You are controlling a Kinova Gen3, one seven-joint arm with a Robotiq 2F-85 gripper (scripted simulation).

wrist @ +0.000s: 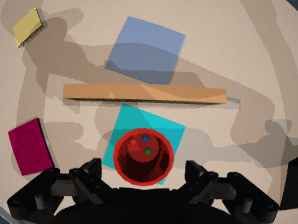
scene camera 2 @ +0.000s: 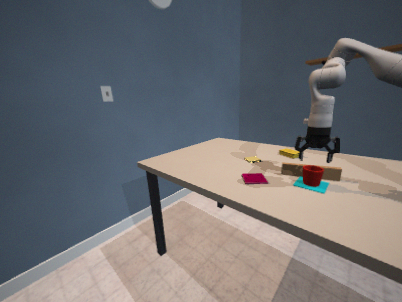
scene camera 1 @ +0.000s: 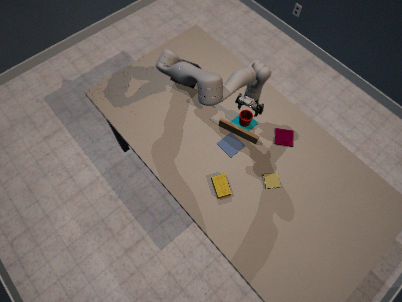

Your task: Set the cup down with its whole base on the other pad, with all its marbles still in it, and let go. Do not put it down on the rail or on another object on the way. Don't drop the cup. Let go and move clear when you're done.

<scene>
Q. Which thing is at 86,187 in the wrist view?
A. My gripper.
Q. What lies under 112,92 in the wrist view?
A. A wooden rail.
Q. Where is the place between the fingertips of my gripper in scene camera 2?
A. At 314,161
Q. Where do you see a magenta block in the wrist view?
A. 32,154
</scene>
